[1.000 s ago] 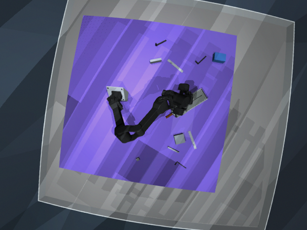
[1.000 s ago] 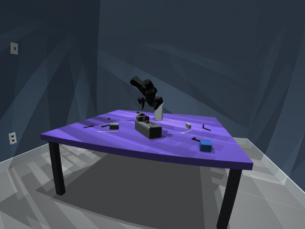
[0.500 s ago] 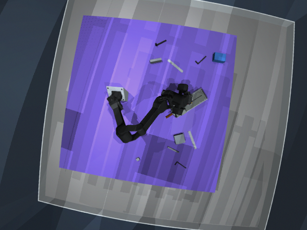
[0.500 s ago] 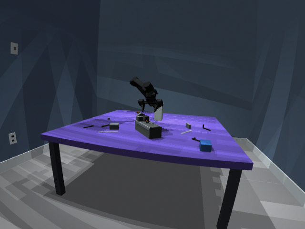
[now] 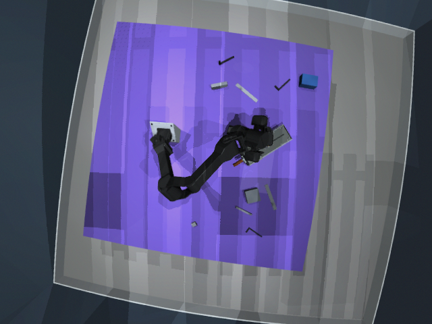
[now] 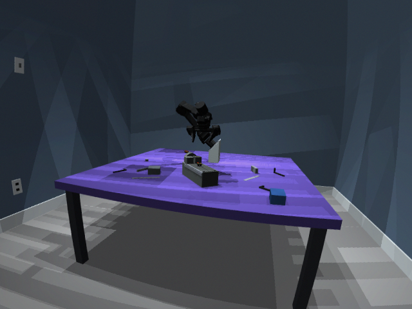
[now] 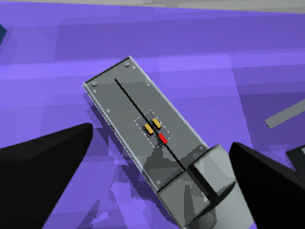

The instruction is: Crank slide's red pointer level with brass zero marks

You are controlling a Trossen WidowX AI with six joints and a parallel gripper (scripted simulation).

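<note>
The brown crank handle lies 110 mm behind my gripper tip, 100 mm to the right of it and 80 mm below it. Round my gripper tip: dark block 230 mm behind, 310 mm to the left, 180 mm below; red pointer 20 mm ahead, 10 mm to the right, 110 mm below; grey block 270 mm to the right, 180 mm below.
</note>
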